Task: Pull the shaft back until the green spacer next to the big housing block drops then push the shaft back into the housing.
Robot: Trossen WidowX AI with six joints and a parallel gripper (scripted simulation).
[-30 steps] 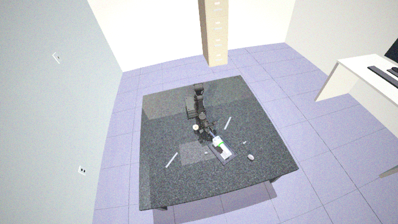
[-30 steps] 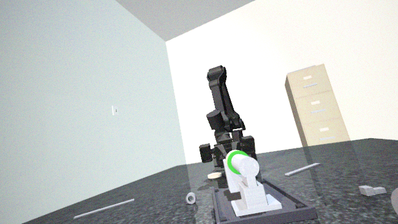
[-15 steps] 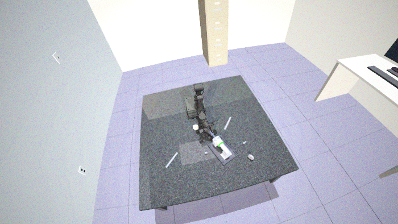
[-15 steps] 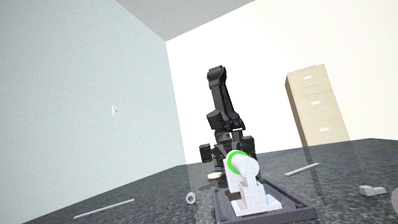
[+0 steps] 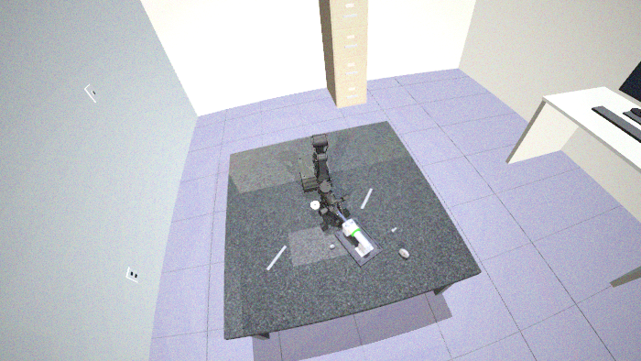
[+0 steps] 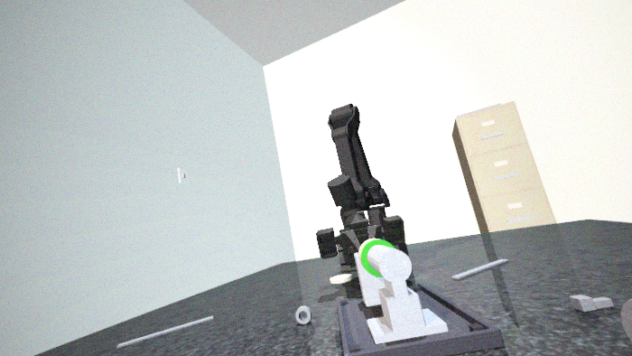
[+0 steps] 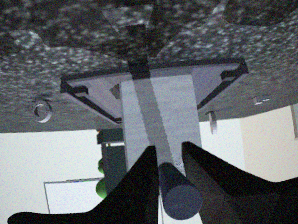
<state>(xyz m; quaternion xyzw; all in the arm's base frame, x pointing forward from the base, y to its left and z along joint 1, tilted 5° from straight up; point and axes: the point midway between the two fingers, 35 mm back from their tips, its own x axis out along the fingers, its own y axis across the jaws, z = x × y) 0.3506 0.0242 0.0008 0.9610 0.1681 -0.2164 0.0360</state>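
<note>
Right now the grey shaft is 5 cm ahead of my gripper tip, 2 cm to the left of it and 2 cm above it. The rest, counted from my gripper tip: bolt 12 cm ahead, 26 cm to the left, 6 cm below; then green spacer 11 cm ahead, 4 cm to the left, 2 cm above.
</note>
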